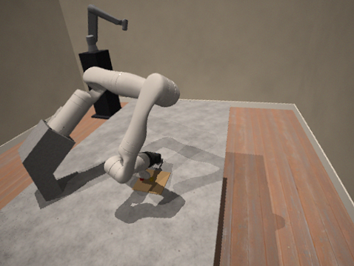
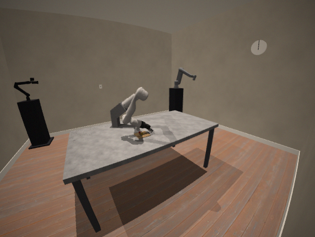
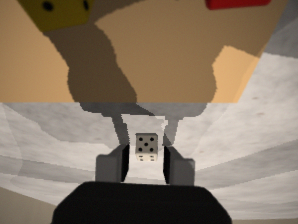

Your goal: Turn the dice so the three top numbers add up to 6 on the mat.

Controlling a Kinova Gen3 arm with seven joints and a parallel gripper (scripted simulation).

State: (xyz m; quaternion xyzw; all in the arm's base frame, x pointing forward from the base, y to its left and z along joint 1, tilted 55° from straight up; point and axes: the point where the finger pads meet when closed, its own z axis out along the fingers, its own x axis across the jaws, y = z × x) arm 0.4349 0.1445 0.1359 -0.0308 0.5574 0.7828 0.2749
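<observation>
Now: hand 10 mm above the white die. From my hand the other things lie so: tan mat 130 mm to the right, 20 mm below, 20 mm ahead; red die 130 mm to the right, 20 mm behind, 10 mm below; yellow die 130 mm to the right, 20 mm ahead, 10 mm below.
</observation>
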